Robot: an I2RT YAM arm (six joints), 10 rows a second.
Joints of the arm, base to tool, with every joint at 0 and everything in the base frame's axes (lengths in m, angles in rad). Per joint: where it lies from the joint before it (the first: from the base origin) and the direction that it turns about. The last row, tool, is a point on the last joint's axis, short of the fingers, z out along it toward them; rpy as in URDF.
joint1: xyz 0 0 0.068 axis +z
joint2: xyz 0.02 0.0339 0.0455 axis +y
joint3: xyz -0.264 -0.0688 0 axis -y
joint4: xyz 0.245 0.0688 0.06 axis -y
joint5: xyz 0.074 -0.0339 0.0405 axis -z
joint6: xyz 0.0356 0 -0.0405 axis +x
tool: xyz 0 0 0 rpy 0 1.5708 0
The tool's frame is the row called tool.
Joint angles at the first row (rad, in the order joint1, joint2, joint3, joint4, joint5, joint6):
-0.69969 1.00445 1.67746 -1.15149 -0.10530 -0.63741
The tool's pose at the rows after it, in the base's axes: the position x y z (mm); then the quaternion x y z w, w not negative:
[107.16 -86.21 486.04 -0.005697 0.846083 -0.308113 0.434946]
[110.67 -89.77 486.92 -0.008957 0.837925 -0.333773 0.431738]
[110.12 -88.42 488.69 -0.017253 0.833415 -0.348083 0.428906]
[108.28 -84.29 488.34 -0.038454 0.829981 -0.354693 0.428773]
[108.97 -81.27 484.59 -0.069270 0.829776 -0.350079 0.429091]
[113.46 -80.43 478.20 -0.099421 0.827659 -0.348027 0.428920]
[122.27 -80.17 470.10 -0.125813 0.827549 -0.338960 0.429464]
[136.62 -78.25 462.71 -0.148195 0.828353 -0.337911 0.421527]
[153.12 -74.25 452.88 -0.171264 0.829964 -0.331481 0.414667]
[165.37 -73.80 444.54 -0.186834 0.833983 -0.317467 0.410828]
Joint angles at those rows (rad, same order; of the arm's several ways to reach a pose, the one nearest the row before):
-0.69812 1.01241 1.66258 -1.09817 -0.07982 -0.66137
-0.69159 1.01444 1.64912 -1.05135 -0.04039 -0.68667
-0.68121 1.00980 1.64941 -1.04005 -0.01857 -0.71031
-0.66671 0.99449 1.63931 -1.03545 -0.02024 -0.74575
-0.65346 0.98266 1.61906 -1.03388 -0.04833 -0.78791
-0.63347 0.97321 1.58145 -1.00957 -0.06572 -0.82907
-0.59844 0.97395 1.54157 -0.98181 -0.07432 -0.85167
-0.52570 0.99046 1.51188 -0.95089 -0.02454 -0.86400
-0.44702 1.01009 1.47582 -0.91738 0.02146 -0.86745
-0.41600 1.03279 1.45362 -0.89990 0.01909 -0.86837

